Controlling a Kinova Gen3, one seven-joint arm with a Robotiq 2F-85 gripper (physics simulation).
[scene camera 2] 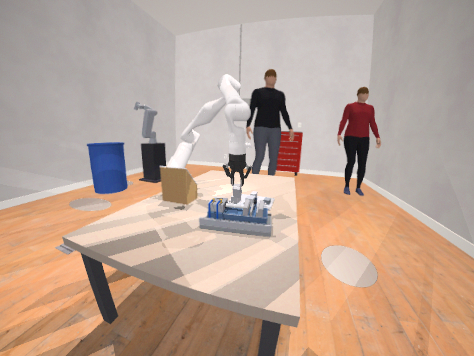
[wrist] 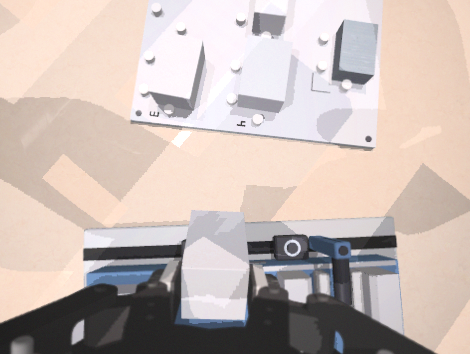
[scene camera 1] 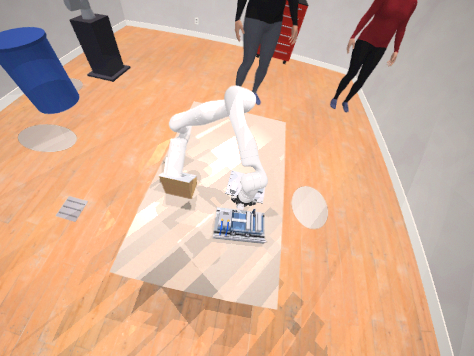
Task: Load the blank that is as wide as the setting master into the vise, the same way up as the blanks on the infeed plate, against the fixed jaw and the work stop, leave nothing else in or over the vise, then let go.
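Frame: origin at the arm's base, x left, y back, z up, level; millimetres.
Seen in the pictures: gripper, fingertip midpoint: (scene camera 2: 237, 185) (wrist: 215, 280) (scene camera 1: 241, 204); arm's base, origin of the base link: (scene camera 2: 174, 172) (scene camera 1: 173, 175).
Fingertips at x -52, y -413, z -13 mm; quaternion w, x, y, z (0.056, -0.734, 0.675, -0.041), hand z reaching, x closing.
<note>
Pixels of each thing's top centre, then the offset from my fingertips to it. "pt": a spot on its surface instead.
- light grey blank, middle of its top: (wrist: 213, 269) (scene camera 2: 237, 183) dx +7, dy +2, dz +9 mm
- vise, middle of its top: (scene camera 2: 238, 202) (scene camera 1: 242, 220) dx -64, dy -32, dz -55 mm
- infeed plate, middle of its top: (wrist: 262, 47) (scene camera 2: 251, 200) (scene camera 1: 246, 185) dx +217, dy -15, dz -146 mm
- darker blue-grey block, middle of its top: (wrist: 359, 46) dx +218, dy -109, dz -121 mm
- black block with a ring, surface spot: (wrist: 291, 247) pt dx +15, dy -63, dz -116 mm
- blue lever, surface spot: (wrist: 325, 245) pt dx +22, dy -82, dz -79 mm
My gripper (scene camera 1: 241, 203) (scene camera 2: 237, 184) (wrist: 215, 280) is shut on a light grey blank (scene camera 2: 236, 194) (wrist: 215, 257), which hangs upright at the vise (scene camera 1: 240, 220) (scene camera 2: 245, 218) (wrist: 125, 276). In the wrist view the blank covers part of the vise's rail and blue bed; its gap to the bed and jaws cannot be told. The infeed plate (wrist: 300, 126) carries light grey blanks, among them a wide one (wrist: 177, 67), another (wrist: 265, 72) and a partly cut-off one (wrist: 270, 20). A darker blue-grey block (wrist: 357, 50), seemingly the setting master, sits at its right.
A black block with a ring (wrist: 291, 247) and a blue lever (wrist: 325, 245) stand on the vise's rail side, right of the held blank. Upright grey plates (wrist: 295, 287) stand further right. Blue-marked pieces (scene camera 2: 216, 207) stand at the vise's left. A brown block (scene camera 1: 179, 187) (scene camera 2: 177, 185) supports the arm's base.
</note>
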